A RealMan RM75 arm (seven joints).
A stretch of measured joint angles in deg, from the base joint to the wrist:
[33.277 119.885 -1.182 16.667 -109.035 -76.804 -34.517]
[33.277 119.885 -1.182 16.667 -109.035 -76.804 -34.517]
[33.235 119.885 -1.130 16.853 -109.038 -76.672 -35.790]
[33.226 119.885 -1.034 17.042 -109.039 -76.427 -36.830]
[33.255 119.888 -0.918 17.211 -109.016 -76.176 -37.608]
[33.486 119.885 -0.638 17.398 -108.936 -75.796 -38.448]
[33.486 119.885 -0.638 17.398 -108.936 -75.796 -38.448]
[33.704 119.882 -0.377 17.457 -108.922 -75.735 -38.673]
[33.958 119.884 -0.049 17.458 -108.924 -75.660 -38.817]
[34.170 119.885 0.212 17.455 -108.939 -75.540 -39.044]
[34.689 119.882 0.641 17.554 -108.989 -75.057 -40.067]
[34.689 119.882 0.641 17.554 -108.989 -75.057 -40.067]
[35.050 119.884 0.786 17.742 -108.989 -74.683 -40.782]
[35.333 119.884 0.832 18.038 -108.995 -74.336 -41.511]
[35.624 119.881 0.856 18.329 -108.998 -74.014 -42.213]
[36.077 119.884 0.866 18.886 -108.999 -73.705 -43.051]
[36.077 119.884 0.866 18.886 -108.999 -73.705 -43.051]
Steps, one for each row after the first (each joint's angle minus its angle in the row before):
[0.000 0.000 0.000 0.000 0.000 0.000 0.000]
[-0.042 0.000 0.052 0.186 -0.003 0.132 -1.273]
[-0.009 0.000 0.096 0.189 -0.001 0.245 -1.040]
[0.029 0.003 0.116 0.169 0.023 0.251 -0.778]
[0.231 -0.003 0.280 0.187 0.080 0.380 -0.840]
[0.000 0.000 0.000 0.000 0.000 0.000 0.000]
[0.218 -0.003 0.261 0.059 0.014 0.061 -0.225]
[0.254 0.002 0.328 0.001 -0.002 0.075 -0.144]
[0.212 0.001 0.261 -0.003 -0.015 0.120 -0.227]
[0.519 -0.003 0.429 0.099 -0.050 0.483 -1.023]
[0.000 0.000 0.000 0.000 0.000 0.000 0.000]
[0.361 0.002 0.145 0.188 0.000 0.374 -0.715]
[0.283 0.000 0.046 0.296 -0.006 0.347 -0.729]
[0.291 -0.003 0.024 0.291 -0.003 0.322 -0.702]
[0.453 0.003 0.010 0.557 -0.001 0.309 -0.838]
[0.000 0.000 0.000 0.000 0.000 0.000 0.000]

